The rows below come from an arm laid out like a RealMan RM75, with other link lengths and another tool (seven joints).
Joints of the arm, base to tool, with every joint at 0 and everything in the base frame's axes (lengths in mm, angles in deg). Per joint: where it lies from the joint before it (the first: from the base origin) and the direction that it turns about. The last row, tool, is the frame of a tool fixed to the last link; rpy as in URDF.
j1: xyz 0 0 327.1 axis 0 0 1
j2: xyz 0 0 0 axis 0 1 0
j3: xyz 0 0 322.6 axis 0 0 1
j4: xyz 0 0 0 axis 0 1 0
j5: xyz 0 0 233.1 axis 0 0 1
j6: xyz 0 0 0 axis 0 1 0
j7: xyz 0 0 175.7 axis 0 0 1
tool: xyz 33 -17 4 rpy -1 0 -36.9
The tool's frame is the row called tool.
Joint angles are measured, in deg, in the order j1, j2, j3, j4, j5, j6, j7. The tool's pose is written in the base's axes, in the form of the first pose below.
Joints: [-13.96 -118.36 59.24 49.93 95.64 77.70 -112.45]
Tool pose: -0.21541 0.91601 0.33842 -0.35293; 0.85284 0.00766 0.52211 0.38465; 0.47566 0.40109 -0.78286 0.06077; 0 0 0 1
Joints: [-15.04 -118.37 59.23 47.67 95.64 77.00 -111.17]
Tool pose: -0.21506 0.91661 0.33702 -0.35401; 0.85516 0.01008 0.51826 0.38787; 0.47164 0.39966 -0.78602 0.05398; 0 0 0 1
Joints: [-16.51 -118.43 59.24 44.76 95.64 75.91 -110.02]
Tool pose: -0.22202 0.91616 0.33370 -0.35509; 0.85746 0.02052 0.51414 0.39245; 0.46419 0.40028 -0.79013 0.04471; 0 0 0 1
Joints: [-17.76 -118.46 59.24 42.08 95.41 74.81 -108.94]
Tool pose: -0.23110 0.91527 0.32996 -0.35658; 0.85749 0.03137 0.51355 0.39617; 0.45969 0.40162 -0.79208 0.03682; 0 0 0 1
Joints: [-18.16 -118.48 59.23 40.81 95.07 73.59 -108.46]
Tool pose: -0.24357 0.91562 0.31986 -0.35989; 0.85028 0.04294 0.52457 0.39823; 0.46657 0.39974 -0.78900 0.03410; 0 0 0 1
